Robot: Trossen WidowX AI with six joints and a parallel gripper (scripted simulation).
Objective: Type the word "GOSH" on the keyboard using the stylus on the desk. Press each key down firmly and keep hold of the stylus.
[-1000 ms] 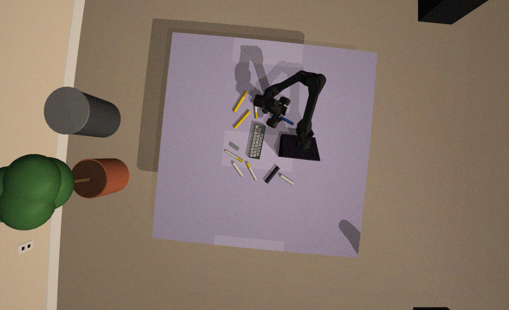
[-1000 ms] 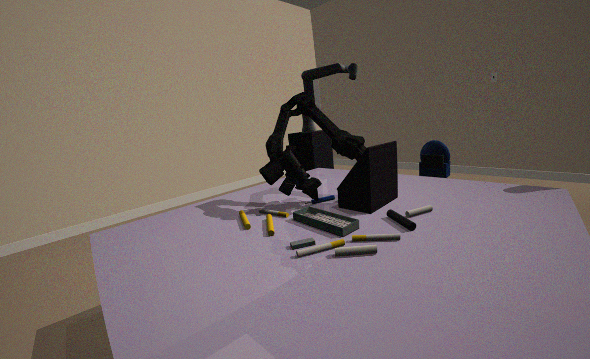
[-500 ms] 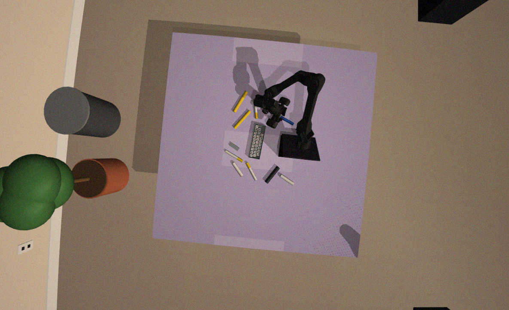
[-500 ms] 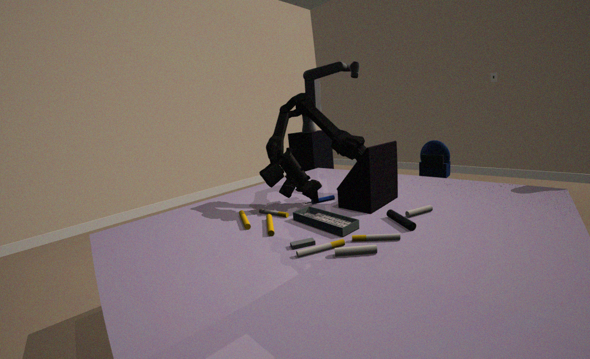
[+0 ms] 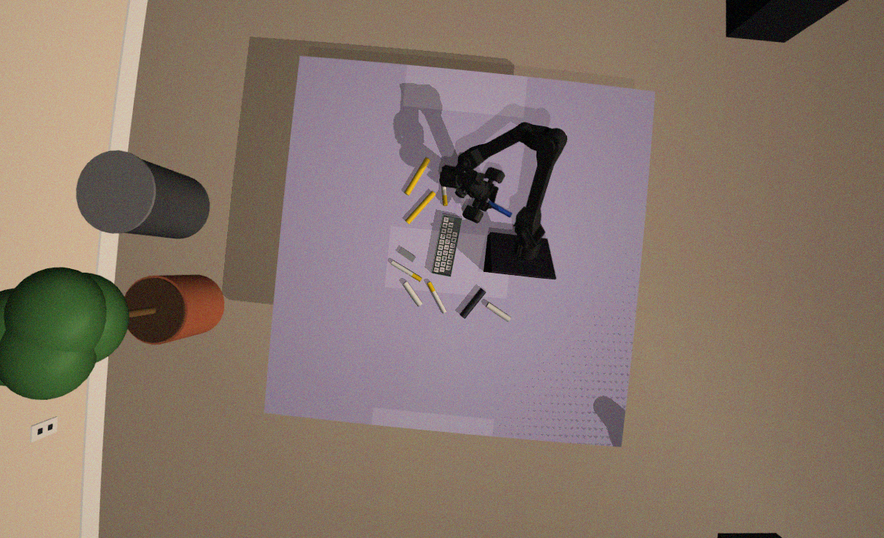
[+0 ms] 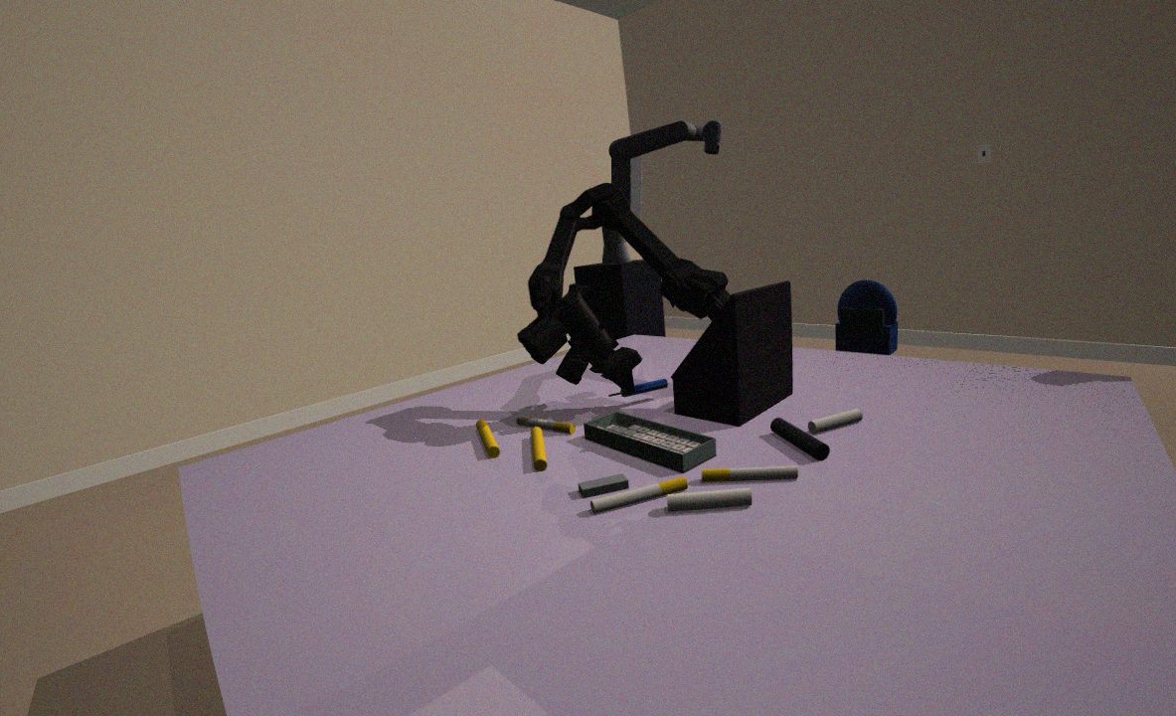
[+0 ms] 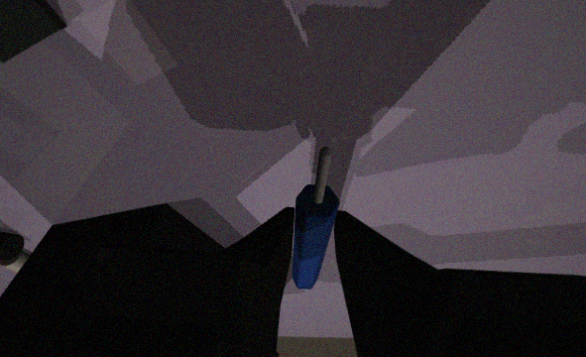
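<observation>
My gripper tip is 30 mm short of the stylus tip and 20 mm to the left of it. The rest, counted from my gripper tip: grey block: 290 mm ahead, 190 mm to the left, 20 mm below; stylus: right at my gripper tip.
</observation>
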